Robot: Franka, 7 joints.
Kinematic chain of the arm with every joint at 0, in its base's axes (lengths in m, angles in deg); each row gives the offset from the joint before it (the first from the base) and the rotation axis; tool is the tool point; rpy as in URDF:
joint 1: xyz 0 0 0.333 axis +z
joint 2: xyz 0 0 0 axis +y
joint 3: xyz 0 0 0.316 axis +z
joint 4: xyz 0.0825 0 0 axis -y
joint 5: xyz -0.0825 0 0.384 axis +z
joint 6: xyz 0 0 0 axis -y
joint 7: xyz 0.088 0 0 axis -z
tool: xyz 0 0 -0.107 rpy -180 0 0
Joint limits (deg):
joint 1: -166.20..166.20
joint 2: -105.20..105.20
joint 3: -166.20..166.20
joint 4: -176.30..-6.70
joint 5: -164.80..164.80
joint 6: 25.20..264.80
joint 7: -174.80..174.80
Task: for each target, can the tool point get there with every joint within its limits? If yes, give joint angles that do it. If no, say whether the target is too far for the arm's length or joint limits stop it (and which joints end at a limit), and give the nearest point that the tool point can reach.
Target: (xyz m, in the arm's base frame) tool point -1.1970 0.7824 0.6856
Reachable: no: too far | nearest point -0.6972 0.4557 0.5384 | short by 0.615 m
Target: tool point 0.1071 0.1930 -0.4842
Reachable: no: joint limits stop it (at a limit: joint 2) | nearest point 0.1129 0.2035 -0.3584 | short by 0.126 m
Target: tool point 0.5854 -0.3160 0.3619
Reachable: yes | joints 35.33 60.88 -77.98 -102.88 -44.75 135.54 -0.06
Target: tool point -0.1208 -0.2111 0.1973
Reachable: yes | joints -22.95 -24.24 -130.46 -161.37 52.34 81.29 139.71
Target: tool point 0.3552 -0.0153 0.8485
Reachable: yes | joints -74.44 -53.23 42.43 -115.83 56.35 180.15 -88.49
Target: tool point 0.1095 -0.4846 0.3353
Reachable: yes | joints 18.05 -1.22 -93.41 -146.18 10.64 180.51 17.65
